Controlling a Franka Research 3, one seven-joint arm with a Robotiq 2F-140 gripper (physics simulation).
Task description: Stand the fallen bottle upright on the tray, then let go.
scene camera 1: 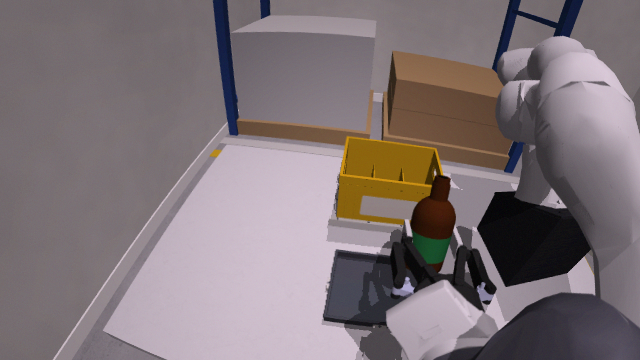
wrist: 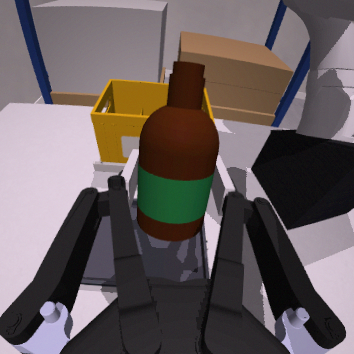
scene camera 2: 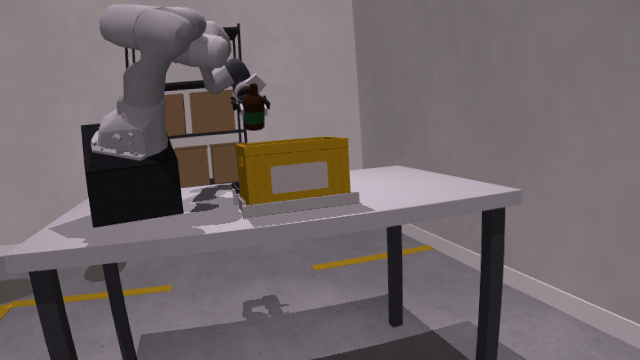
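The brown bottle (scene camera 1: 434, 217) (scene camera 2: 254, 104) (wrist: 178, 145) with a green label is held in the air, neck up. In scene camera 2 it looks close to upright, its base higher than the crate's rim. My gripper (scene camera 1: 433, 240) (scene camera 2: 254, 112) (wrist: 175, 163) is shut on the bottle, one pad on each side at about label height. The dark grey tray (scene camera 1: 350, 290) (wrist: 105, 257) lies flat on the table below; the gripper hides its right part in scene camera 1. I cannot tell whether the bottle is fully over the tray.
A yellow crate (scene camera 1: 377, 197) (scene camera 2: 300, 175) (wrist: 111, 137) with dividers stands beyond the tray, in a low pale holder (scene camera 2: 300, 204). The black robot base block (scene camera 1: 532, 240) (scene camera 2: 135, 192) (wrist: 310, 180) stands to the right in scene camera 1. Cartons and a blue-post rack (scene camera 1: 225, 70) are behind the table.
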